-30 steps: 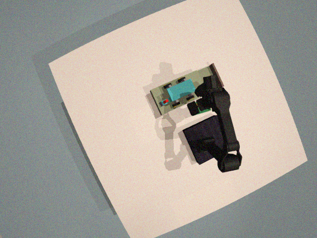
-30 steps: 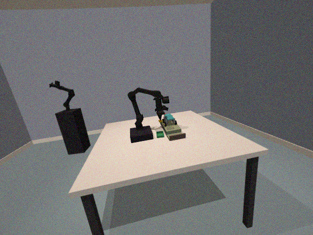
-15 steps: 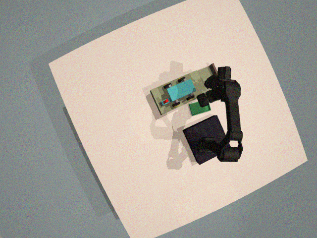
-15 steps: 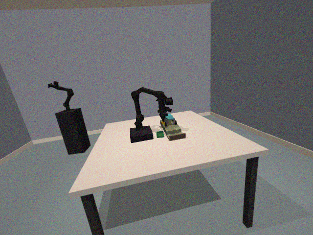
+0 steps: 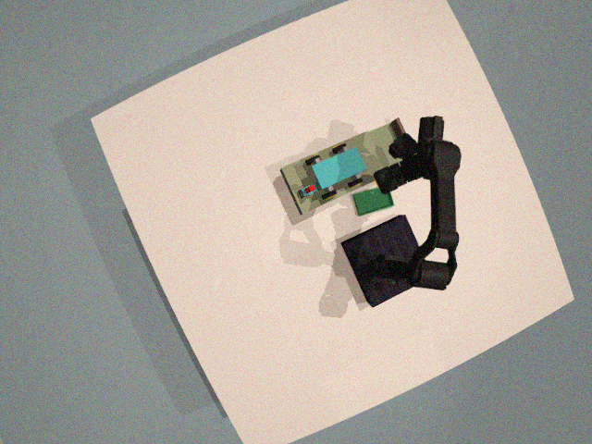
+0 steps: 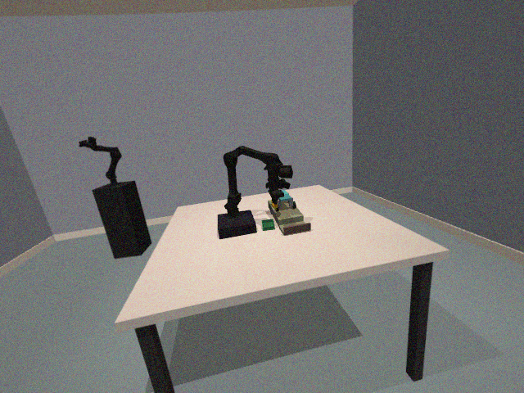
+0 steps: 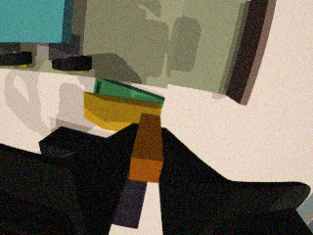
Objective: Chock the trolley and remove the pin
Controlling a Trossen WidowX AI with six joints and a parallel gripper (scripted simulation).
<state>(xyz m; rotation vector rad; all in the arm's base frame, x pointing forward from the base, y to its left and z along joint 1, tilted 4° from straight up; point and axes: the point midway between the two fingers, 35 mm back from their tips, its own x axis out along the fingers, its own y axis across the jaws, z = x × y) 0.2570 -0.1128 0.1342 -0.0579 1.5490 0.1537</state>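
The red-headed stop pin is 3 cm ahead of my gripper tip, 25 cm to the left of it and 2 cm below it. The rest, counted from my gripper tip: green tray: 5 cm behind, 5 cm to the left, 16 cm below; then dark end stop: 10 cm ahead, 10 cm to the right, 13 cm below; then teal trolley: 6 cm ahead, 16 cm to the left, 4 cm below.
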